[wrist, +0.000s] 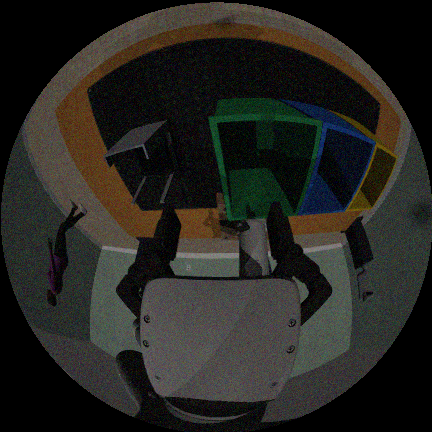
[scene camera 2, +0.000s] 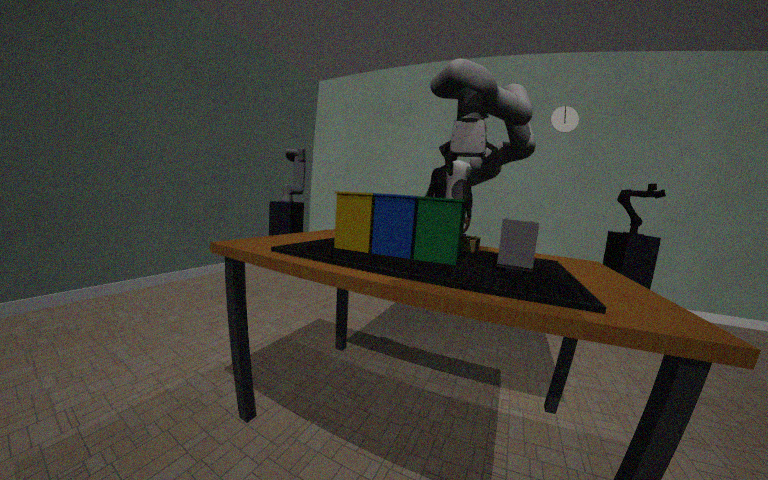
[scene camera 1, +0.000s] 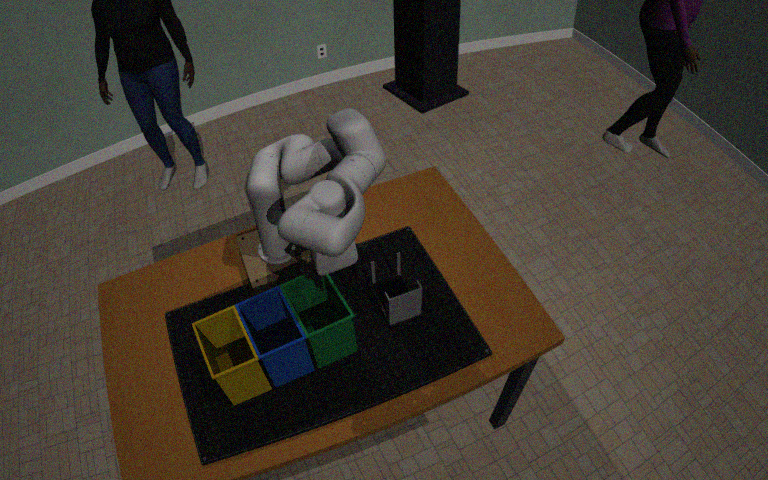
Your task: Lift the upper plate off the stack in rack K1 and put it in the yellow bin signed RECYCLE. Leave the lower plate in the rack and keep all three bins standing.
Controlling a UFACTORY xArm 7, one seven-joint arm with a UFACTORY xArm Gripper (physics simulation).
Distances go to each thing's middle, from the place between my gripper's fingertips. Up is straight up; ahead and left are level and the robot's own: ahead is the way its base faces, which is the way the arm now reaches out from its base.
I see my gripper 3 cm past the green bin (scene camera 1: 326, 319), 6 cm to the left of it and 16 cm above it. The rest, counted from my hand: blue bin (scene camera 1: 278, 339) (5 cm behind, 19 cm to the right, 16 cm below); then yellow bin (scene camera 2: 354, 221) (6 cm behind, 32 cm to the right, 16 cm below); then dark plate (wrist: 160, 162) (17 cm to the left, 21 cm below).
